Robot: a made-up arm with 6 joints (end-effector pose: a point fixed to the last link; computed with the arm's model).
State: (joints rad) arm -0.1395 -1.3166 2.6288 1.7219 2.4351 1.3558
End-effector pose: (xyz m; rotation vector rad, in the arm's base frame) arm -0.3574 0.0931 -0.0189 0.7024 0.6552 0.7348
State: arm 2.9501 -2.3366 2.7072 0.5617 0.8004 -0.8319
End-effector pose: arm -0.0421 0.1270 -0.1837 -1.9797 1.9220 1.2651
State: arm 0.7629 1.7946 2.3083 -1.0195 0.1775 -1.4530
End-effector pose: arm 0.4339 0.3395 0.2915 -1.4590 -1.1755 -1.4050
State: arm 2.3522 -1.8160 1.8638 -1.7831 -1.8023 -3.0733
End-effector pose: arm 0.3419 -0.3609 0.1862 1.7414 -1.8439 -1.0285
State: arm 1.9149 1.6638 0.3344 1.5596 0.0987 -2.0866
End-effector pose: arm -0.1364 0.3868 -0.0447 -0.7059 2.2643 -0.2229
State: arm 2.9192 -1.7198 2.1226 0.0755 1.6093 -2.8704
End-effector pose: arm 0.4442 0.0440 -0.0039 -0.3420 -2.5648 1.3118
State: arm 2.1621 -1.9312 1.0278 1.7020 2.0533 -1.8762
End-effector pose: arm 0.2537 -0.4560 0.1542 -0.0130 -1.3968 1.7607
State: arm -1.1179 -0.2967 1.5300 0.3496 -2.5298 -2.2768
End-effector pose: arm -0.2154 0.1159 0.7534 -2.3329 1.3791 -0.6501
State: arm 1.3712 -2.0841 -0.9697 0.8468 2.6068 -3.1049
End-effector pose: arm 0.0325 -0.1005 0.5389 -2.6036 0.9204 1.4683
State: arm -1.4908 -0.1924 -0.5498 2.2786 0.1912 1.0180
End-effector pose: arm 0.0601 -0.3211 0.4231 -1.7760 1.4505 -1.3930
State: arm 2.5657 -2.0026 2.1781 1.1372 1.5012 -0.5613
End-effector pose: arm 0.2184 -0.0890 -0.1773 2.0602 -1.8163 -0.7879
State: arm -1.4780 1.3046 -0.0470 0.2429 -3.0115 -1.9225
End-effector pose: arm -0.1212 -0.3282 0.0069 0.6995 0.0776 1.2778
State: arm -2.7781 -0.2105 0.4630 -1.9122 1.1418 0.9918
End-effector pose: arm -0.3277 -0.1473 0.5832 0.2990 -2.7175 -0.9342
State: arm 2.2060 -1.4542 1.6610 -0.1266 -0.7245 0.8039
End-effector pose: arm 0.3771 -0.3150 0.3353 1.9734 -0.1859 1.8923
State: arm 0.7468 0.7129 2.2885 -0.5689 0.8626 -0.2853
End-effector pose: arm 0.2141 0.0679 0.7761 1.2790 -0.6177 2.4170
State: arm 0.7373 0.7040 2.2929 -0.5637 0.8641 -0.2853
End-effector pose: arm 0.2101 0.0609 0.7782 1.2627 -0.6412 2.4129
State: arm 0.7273 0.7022 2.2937 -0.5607 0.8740 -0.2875
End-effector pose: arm 0.2096 0.0572 0.7788 1.2529 -0.6623 2.4082
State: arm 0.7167 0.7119 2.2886 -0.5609 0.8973 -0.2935
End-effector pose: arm 0.2152 0.0588 0.7768 1.2533 -0.6798 2.4025
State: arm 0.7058 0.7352 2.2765 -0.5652 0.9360 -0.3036
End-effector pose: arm 0.2279 0.0664 0.7715 1.2664 -0.6927 2.3951
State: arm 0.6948 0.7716 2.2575 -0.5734 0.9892 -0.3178
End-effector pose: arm 0.2477 0.0795 0.7619 1.2918 -0.7019 2.3850
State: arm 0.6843 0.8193 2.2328 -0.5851 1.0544 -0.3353
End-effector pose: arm 0.2731 0.0968 0.7474 1.3281 -0.7088 2.3707
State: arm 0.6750 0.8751 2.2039 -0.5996 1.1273 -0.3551
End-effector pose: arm 0.3021 0.1167 0.7275 1.3728 -0.7142 2.3514
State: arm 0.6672 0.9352 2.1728 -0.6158 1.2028 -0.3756
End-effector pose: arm 0.3322 0.1373 0.7027 1.4218 -0.7189 2.3263
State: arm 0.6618 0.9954 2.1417 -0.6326 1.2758 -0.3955
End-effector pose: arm 0.3606 0.1571 0.6746 1.4716 -0.7223 2.2971
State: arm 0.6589 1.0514 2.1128 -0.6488 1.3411 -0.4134
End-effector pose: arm 0.3852 0.1749 0.6456 1.5182 -0.7238 2.2663
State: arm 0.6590 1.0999 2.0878 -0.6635 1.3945 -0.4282
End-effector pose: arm 0.4046 0.1903 0.6185 1.5596 -0.7213 2.2373
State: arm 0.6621 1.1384 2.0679 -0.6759 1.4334 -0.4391
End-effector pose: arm 0.4184 0.2032 0.5956 1.5949 -0.7139 2.2133
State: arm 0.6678 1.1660 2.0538 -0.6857 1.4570 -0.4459
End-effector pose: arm 0.4268 0.2137 0.5784 1.6239 -0.7011 2.1963
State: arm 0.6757 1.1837 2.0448 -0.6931 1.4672 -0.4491
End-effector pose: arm 0.4310 0.2224 0.5671 1.6476 -0.6836 2.1866
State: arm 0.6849 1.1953 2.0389 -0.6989 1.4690 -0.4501
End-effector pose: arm 0.4327 0.2301 0.5594 1.6680 -0.6626 2.1815
